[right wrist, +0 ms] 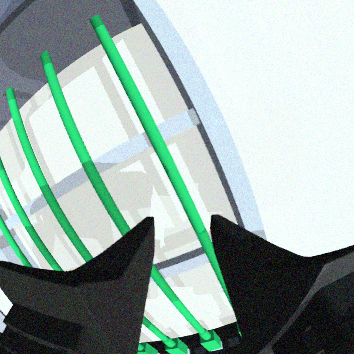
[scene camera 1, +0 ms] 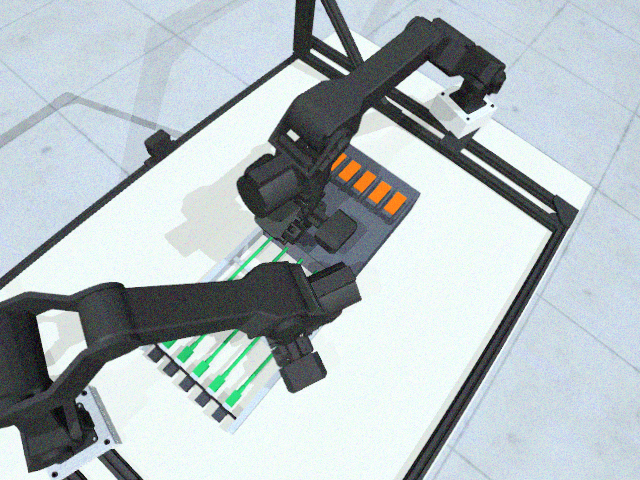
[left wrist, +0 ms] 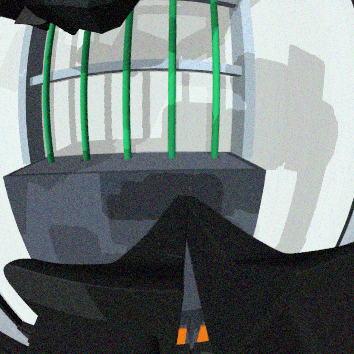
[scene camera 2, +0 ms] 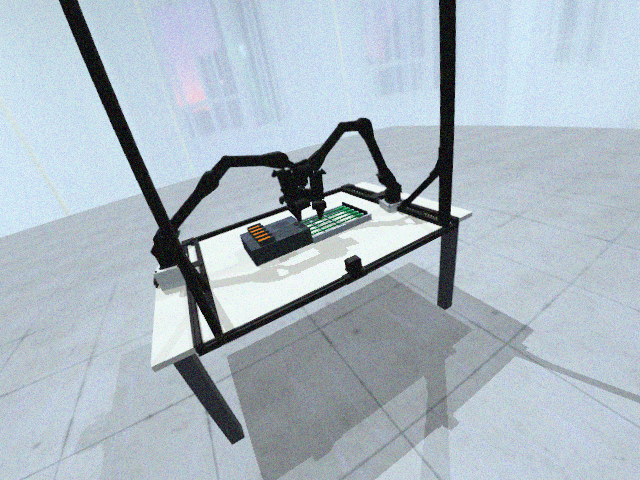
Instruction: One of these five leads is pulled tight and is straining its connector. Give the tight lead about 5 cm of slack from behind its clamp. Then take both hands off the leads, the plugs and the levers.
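Several green leads (scene camera 1: 250, 260) (left wrist: 172, 100) (right wrist: 150, 131) run side by side from the dark box (scene camera 1: 374, 240) (scene camera 2: 281, 233) (left wrist: 145, 197) to green plugs (scene camera 1: 217, 382) (right wrist: 211, 341). Orange levers (scene camera 1: 364, 180) (scene camera 2: 258, 232) (left wrist: 202, 333) sit on the box's far end. I cannot tell which lead is tight. My left gripper (scene camera 2: 300, 219) (left wrist: 183, 203) is shut and empty, above the box near the leads' exits. My right gripper (scene camera 2: 320, 217) (right wrist: 182, 222) is partly open and empty, above the outermost lead, which passes between its tips in view and beside one finger. In scene camera 1 its tips are hidden.
A pale tray frame (scene camera 1: 258, 396) (left wrist: 243, 100) (right wrist: 220, 135) with crossbars lies under the leads. A row of dark blocks (scene camera 1: 203, 396) lines its plug end. My right arm (scene camera 1: 186, 310) crosses above the leads. Dark rails (scene camera 1: 496, 330) (scene camera 2: 305, 304) border the table.
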